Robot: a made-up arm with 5 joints.
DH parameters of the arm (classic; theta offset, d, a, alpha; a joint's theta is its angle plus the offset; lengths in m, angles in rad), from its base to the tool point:
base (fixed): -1.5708 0.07 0 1.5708
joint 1: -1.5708 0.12 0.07 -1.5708
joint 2: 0 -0.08 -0.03 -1.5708
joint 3: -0.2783 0 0.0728 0
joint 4: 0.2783 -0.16 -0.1 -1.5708
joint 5: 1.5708 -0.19 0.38 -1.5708
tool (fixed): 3.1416 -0.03 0 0
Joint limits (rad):
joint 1: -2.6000..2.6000
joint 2: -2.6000..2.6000
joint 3: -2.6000..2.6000
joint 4: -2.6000..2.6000
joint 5: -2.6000..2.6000
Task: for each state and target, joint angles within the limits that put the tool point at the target. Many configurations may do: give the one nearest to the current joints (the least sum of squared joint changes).
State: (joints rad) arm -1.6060 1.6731 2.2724 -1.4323 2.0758
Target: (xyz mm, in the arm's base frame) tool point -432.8 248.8 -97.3
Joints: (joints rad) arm -1.9373 1.8778 2.0900 -1.5391 2.0741
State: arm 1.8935 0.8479 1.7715 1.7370 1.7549
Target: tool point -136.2 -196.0 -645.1
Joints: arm 1.2361 1.2116 1.8610 2.1493 1.1774
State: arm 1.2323 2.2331 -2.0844 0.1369 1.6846
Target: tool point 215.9 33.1 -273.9
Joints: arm 1.4696 2.0893 -2.5113 -0.4081 1.7885
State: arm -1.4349 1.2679 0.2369 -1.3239 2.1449
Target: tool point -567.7 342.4 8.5
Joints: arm -1.0150 1.6924 0.5671 -0.9982 1.5520
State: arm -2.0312 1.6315 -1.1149 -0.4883 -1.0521
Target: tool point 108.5 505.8 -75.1
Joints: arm -1.6542 2.2964 -0.8751 -0.2057 -0.5544
